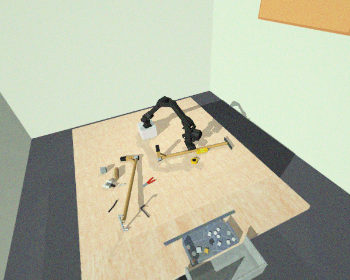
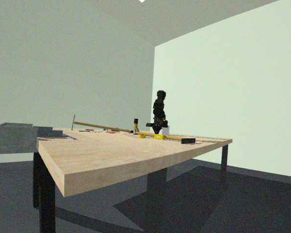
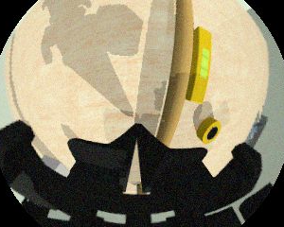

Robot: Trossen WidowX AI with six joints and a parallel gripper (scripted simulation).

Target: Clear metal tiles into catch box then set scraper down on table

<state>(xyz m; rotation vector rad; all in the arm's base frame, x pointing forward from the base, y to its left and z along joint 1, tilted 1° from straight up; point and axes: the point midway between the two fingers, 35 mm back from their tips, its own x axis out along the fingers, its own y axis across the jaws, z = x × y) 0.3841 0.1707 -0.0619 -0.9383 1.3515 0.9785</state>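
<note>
The long scraper is 40 mm ahead of my gripper tip, 10 mm to the left of it and 50 mm above it. The rest, counted from my gripper tip: yellow spirit level 90 mm ahead, 70 mm to the left, 20 mm above; yellow tape roll 130 mm ahead, 50 mm to the right; long wooden-handled tool 50 mm ahead, 580 mm to the right, 30 mm above.
</note>
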